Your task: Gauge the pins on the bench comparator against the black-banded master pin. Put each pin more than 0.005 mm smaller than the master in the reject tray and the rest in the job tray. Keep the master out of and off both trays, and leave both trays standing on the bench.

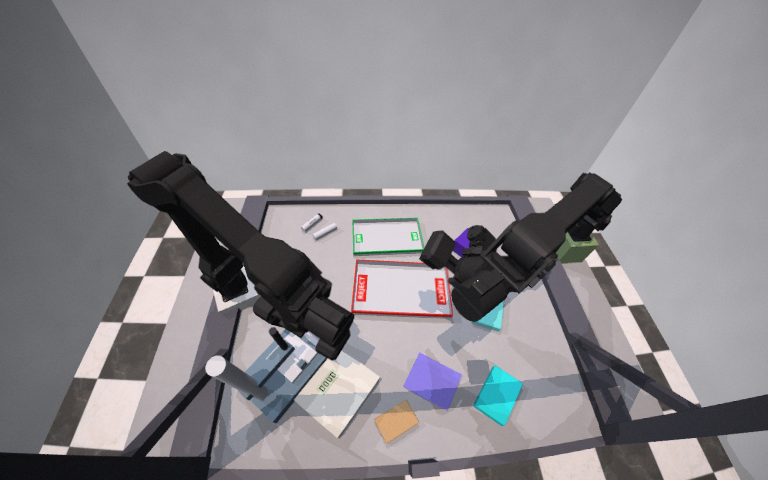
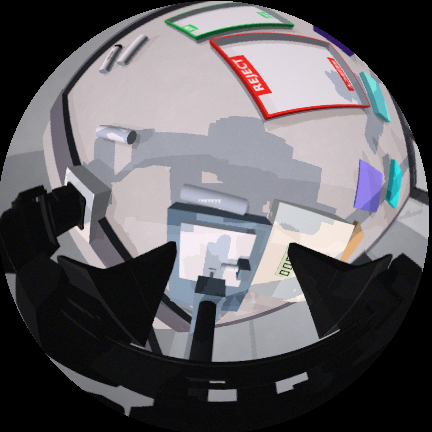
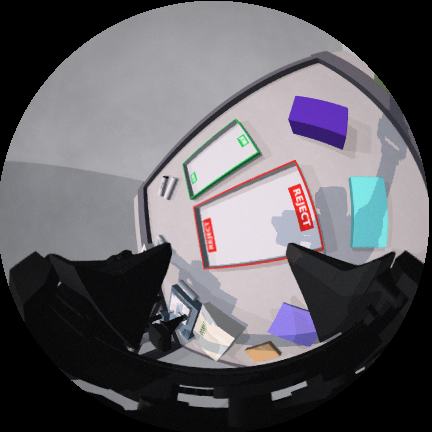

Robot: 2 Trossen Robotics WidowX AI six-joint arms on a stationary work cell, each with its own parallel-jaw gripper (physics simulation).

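Frame: origin at the left arm's base, x back, y right, z up, level; millimetres.
Where they show: left gripper, fingertip midpoint: (image 1: 306, 336) (image 2: 234, 248) (image 3: 170, 306); right gripper, fingertip midpoint: (image 1: 434, 269) (image 3: 230, 249); left arm's base, link origin: (image 1: 233, 287) (image 2: 74, 205); right arm's base, link origin: (image 1: 577, 232).
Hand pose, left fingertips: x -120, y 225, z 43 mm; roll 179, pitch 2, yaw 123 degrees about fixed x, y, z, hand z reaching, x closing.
Each offset is from my left fingertips to the top centre of the thing. "spot": to the spot under its first point.
The black-banded master pin {dy -362, dx -147, dz -61 mm} (image 1: 311, 222) (image 2: 111, 59) (image 3: 164, 186) lies beside a plain pin {dy -309, dx -168, dz -62 mm} (image 1: 325, 231) (image 2: 133, 50) (image 3: 171, 188) at the bench's back left. Another pin {dy -205, dx -12, dz -62 mm} (image 2: 116, 134) lies nearer the left arm's base; one more pin {dy -29, dx -7, dz -62 mm} (image 2: 214, 199) lies along the edge of the blue comparator (image 1: 257, 367) (image 2: 175, 220). The green job tray {dy -205, dx -327, dz -64 mm} (image 1: 387, 219) (image 2: 197, 38) and red reject tray {dy -32, dx -270, dz -61 mm} (image 1: 402, 314) (image 3: 199, 237) stand on the bench, without pins. My left gripper (image 2: 234, 248) is open above the comparator. My right gripper (image 3: 230, 249) is open, high near the reject tray.
A cream display box {spot: dy +158, dx +2, dz -32 mm} (image 1: 339, 410) (image 2: 305, 225) (image 3: 218, 332) adjoins the comparator, whose tall post {spot: dy +57, dx +121, dz +117 mm} (image 1: 237, 376) rises at its left. Light purple {dy +201, dx -207, dz -78 mm} (image 1: 432, 380), cyan {dy +305, dx -315, dz -65 mm} (image 1: 498, 395) and orange {dy +230, dx -91, dz -69 mm} (image 1: 396, 421) blocks lie in front. A dark purple block {dy -32, dx -523, dz -34 mm} (image 3: 320, 120) stands behind the right arm.
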